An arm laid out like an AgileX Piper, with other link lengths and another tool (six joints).
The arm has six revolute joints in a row. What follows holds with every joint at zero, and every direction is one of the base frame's. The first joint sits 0.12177 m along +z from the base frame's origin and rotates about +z. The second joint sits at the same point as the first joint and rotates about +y. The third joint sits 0.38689 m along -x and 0.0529 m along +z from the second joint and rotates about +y. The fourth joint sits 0.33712 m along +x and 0.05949 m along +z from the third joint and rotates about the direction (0.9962, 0, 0.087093). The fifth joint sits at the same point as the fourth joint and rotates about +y. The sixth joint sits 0.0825 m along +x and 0.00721 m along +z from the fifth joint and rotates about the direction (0.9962, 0, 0.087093). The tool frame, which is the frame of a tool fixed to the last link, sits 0.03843 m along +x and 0.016 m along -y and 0.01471 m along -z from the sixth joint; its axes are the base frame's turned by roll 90.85, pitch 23.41 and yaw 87.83 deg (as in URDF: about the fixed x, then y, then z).
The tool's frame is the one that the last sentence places.
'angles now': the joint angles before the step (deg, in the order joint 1, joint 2, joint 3, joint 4, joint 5, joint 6). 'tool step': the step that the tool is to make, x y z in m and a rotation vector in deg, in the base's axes. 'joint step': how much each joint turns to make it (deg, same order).
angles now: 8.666, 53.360, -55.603, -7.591, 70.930, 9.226
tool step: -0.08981, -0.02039, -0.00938, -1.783, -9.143, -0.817
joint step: 0.003, -17.091, 7.846, -3.266, 0.491, 0.083
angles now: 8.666, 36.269, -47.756, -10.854, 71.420, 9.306
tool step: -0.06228, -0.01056, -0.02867, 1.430, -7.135, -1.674
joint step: -0.007, -13.810, 6.567, -0.806, 0.302, 1.744
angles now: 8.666, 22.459, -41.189, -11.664, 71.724, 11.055
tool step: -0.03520, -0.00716, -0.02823, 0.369, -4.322, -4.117
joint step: -2.497, -9.109, 4.708, -1.315, 0.359, 1.397
